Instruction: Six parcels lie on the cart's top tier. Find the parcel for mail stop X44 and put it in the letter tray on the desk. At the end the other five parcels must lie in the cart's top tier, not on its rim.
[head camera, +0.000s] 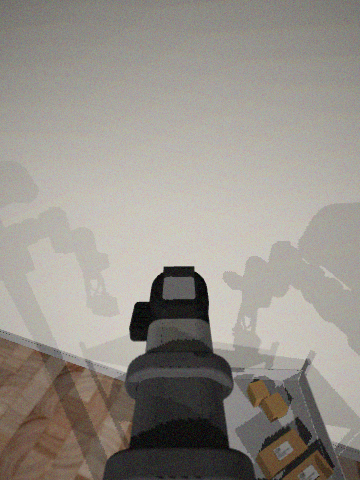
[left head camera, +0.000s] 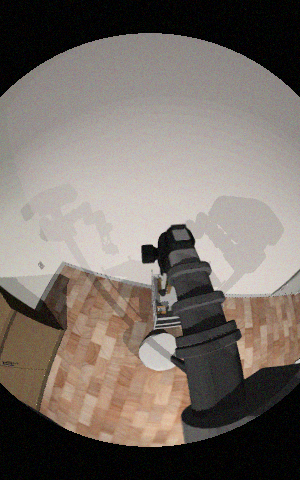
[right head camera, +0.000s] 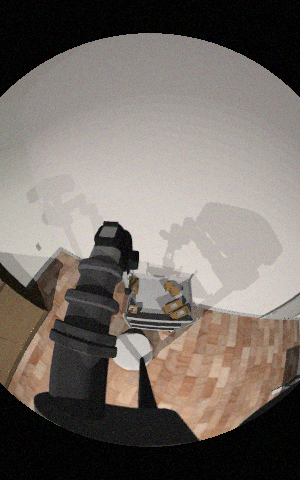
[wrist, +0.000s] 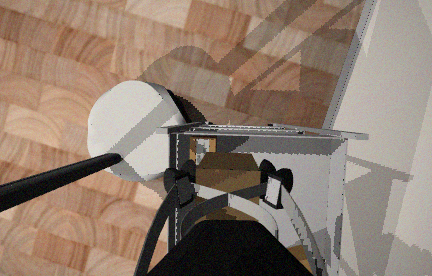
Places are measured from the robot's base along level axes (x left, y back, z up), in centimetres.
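Pixels of known places: gripper, fingertip midpoint: (left head camera: 160, 286) (right head camera: 128, 285) (wrist: 227, 174); robot's base at its link origin: (left head camera: 159, 350) (right head camera: 132, 350) (wrist: 148, 130).
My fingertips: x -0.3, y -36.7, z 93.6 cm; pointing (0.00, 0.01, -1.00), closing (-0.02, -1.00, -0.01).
Note:
Ahead of a thing's pixels: the offset from my fingertips to its top centre.
In the wrist view my gripper (wrist: 227, 174) is shut on a brown parcel @(dx -1.4, dy +0.0, dz +5.0 cm) (wrist: 227, 162), above the cart's top tier (wrist: 337, 185) (head camera: 315, 411). The held parcel (right head camera: 133, 285) seems to show beside my wrist in the right head view; its label is hidden. A small labelled parcel @(dx -1.0, dy +4.9, dz -25.1 cm) (wrist: 205, 145) (right head camera: 134, 308) lies in the tier's near left corner. Two small parcels @(dx -25.0, dy -14.3, dz -24.5 cm) (head camera: 258, 393) @(dx -29.2, dy -10.3, dz -25.1 cm) (head camera: 274, 407) lie together in the far right part. Two larger labelled parcels @(dx -27.3, dy +1.6, dz -24.9 cm) (head camera: 282, 451) @(dx -31.9, dy +6.8, dz -24.9 cm) (head camera: 311, 469) lie nearer. Label text is too small to read. Desk and letter tray do not show.
A white round object (left head camera: 158, 352) (right head camera: 133, 350) (wrist: 125, 122) stands by the cart's near side. The wall (head camera: 180, 125) rises behind the cart. A large brown box (left head camera: 30, 345) (right head camera: 17, 325) stands at the left. A black rod (wrist: 60, 175) crosses the wrist view's left.

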